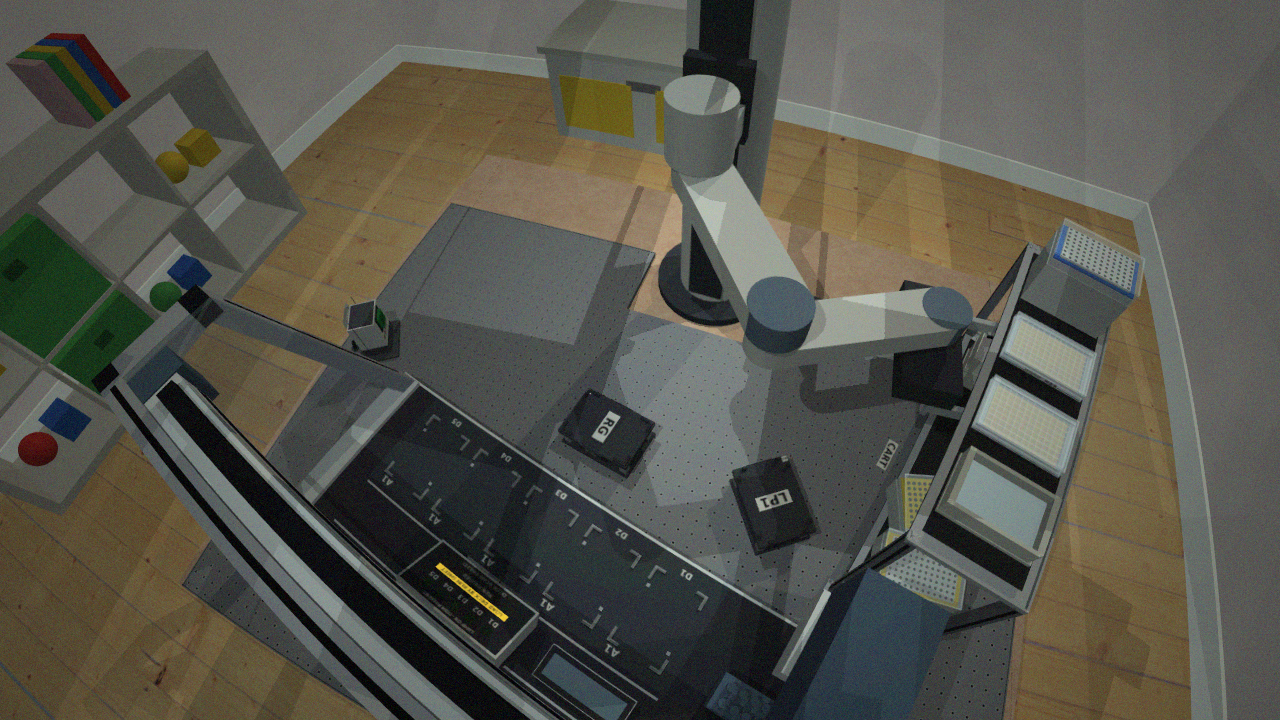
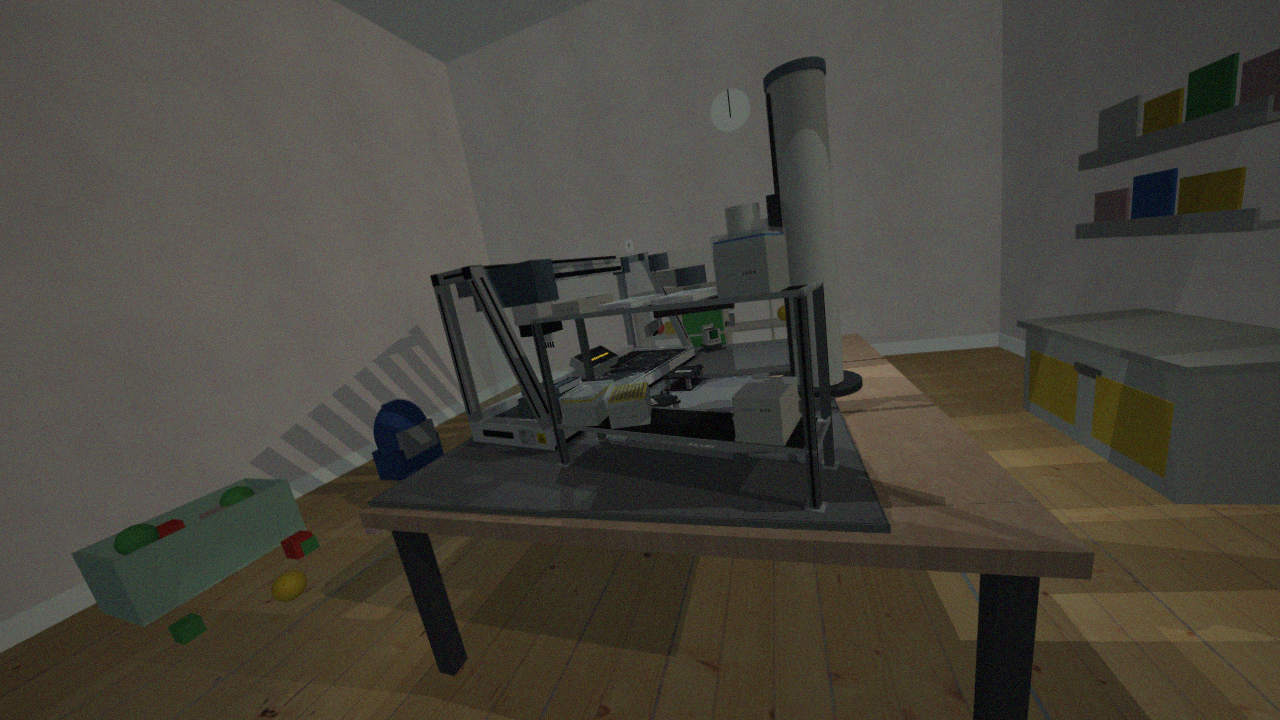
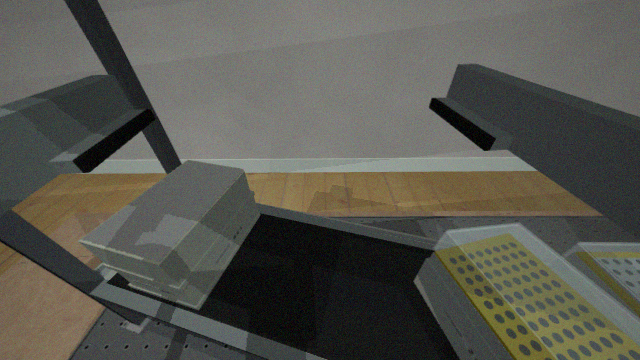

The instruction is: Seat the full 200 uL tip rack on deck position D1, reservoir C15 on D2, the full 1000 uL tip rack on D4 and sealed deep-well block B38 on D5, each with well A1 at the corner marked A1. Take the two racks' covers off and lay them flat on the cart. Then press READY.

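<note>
My gripper [image 1: 971, 367] [image 3: 295, 92] is open and empty at the cart's inner side; its fingers stand wide apart. Ahead, on the lower shelf [image 3: 330, 295], a clear-covered rack with yellow top and dark holes [image 3: 525, 295] [image 1: 914, 501] stands right. Beside it is another covered yellow-edged rack [image 3: 617, 272] [image 1: 926, 577] with pale dots. A closed grey box [image 3: 175, 215] [image 2: 765, 411] stands left. On the upper shelf are a blue-edged rack [image 1: 1099, 259] [image 2: 750, 264], two pale plates [image 1: 1049, 353] [image 1: 1026, 423] and a reservoir [image 1: 998, 505]. Their ID labels are unreadable. The deck [image 1: 590, 555] bears no labware at D1 to D5.
Black blocks marked RG [image 1: 608, 431] and LP1 [image 1: 774, 503] lie between the arm and the deck. Cart posts [image 3: 122, 75] [image 2: 810, 402] flank the shelves. A small screen device [image 1: 366, 326] stands beyond the deck. The deck's frame rail [image 1: 295, 537] runs along its front.
</note>
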